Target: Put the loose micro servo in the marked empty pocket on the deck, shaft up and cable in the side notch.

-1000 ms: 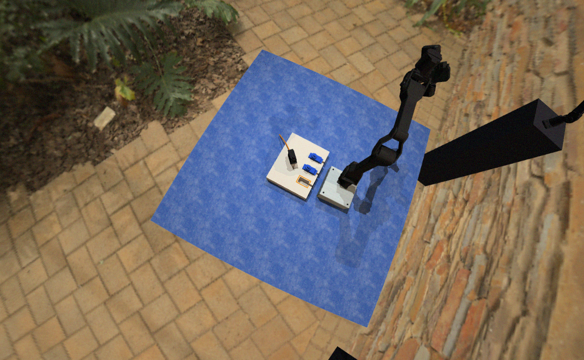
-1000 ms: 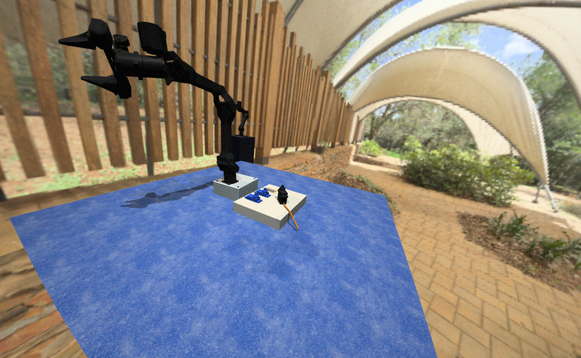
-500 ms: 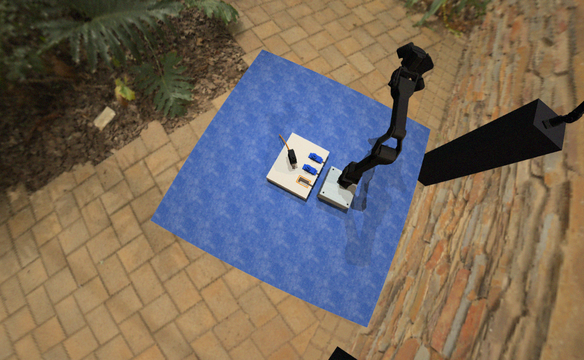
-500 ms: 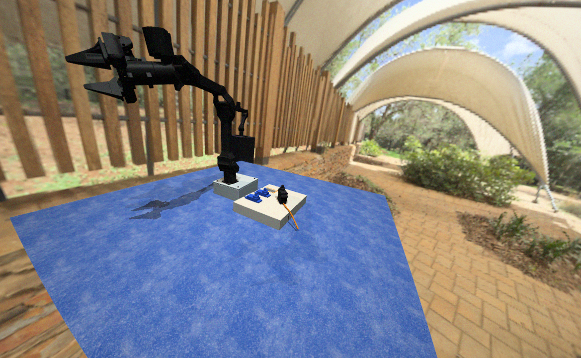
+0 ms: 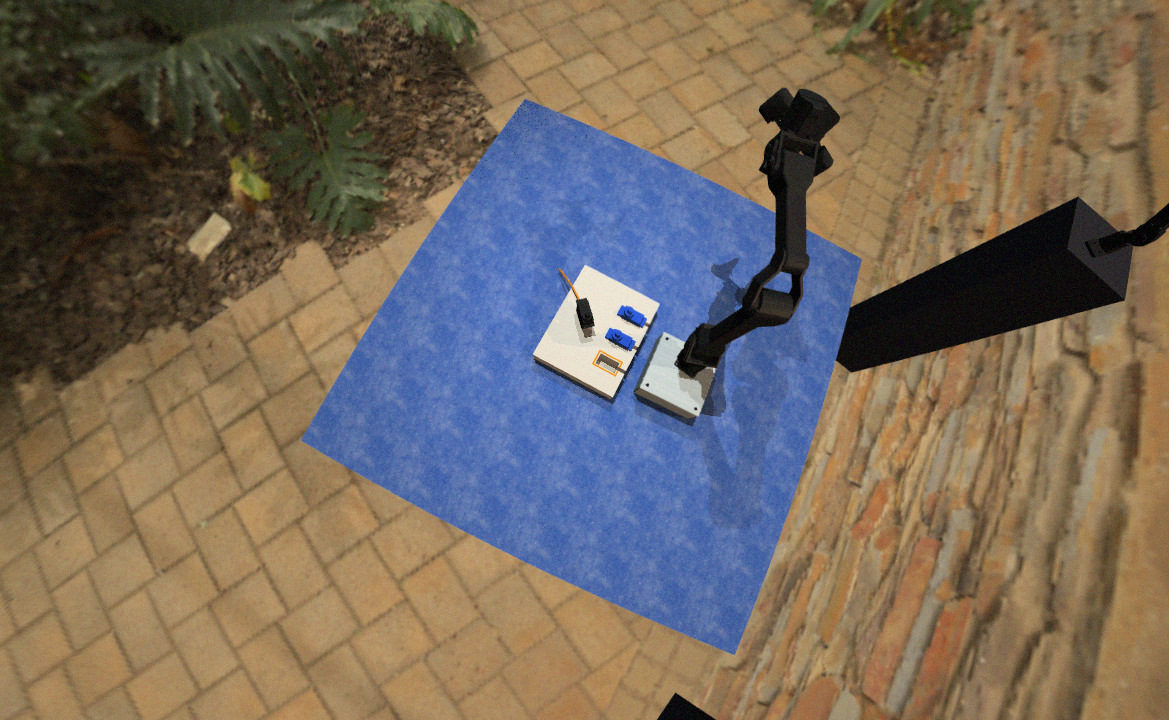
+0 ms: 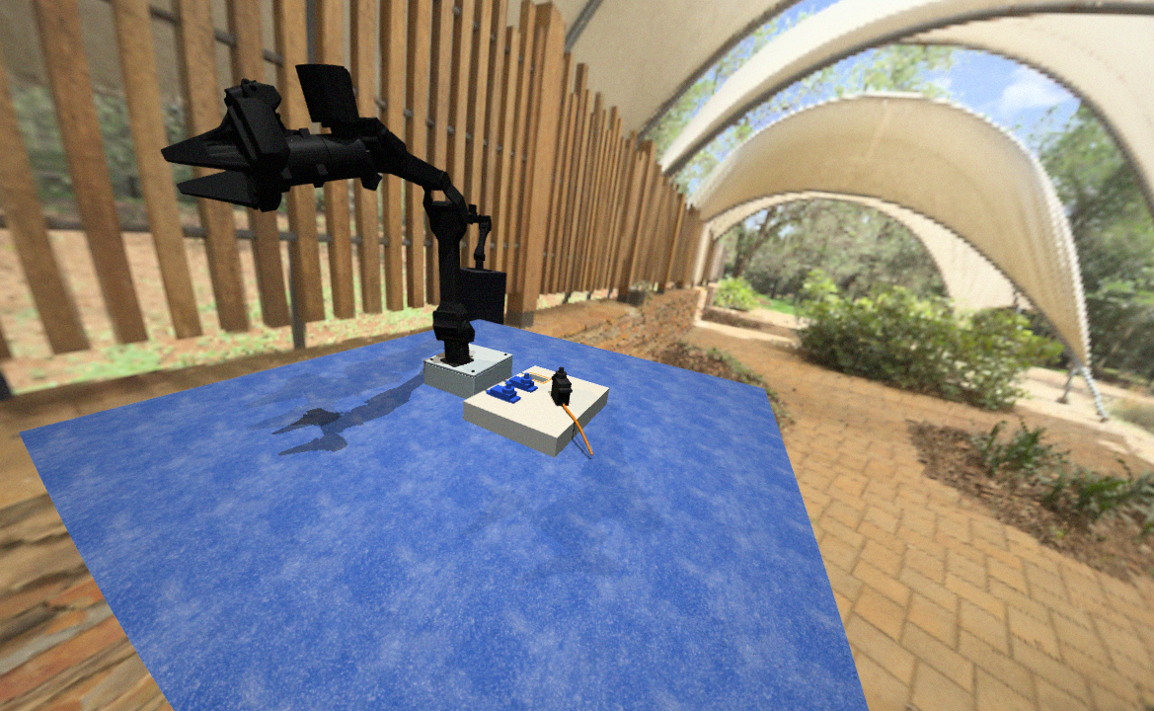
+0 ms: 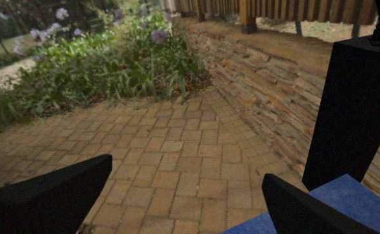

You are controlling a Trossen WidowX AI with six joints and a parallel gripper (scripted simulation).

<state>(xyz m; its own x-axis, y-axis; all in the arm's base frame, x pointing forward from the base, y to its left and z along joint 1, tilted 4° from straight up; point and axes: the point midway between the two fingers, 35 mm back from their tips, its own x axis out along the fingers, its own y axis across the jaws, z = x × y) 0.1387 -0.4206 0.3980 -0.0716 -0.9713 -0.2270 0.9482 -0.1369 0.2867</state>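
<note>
Right now my gripper tip is 16 cm short of the pale deck, 55 cm to the right of it and 41 cm above it.
</note>
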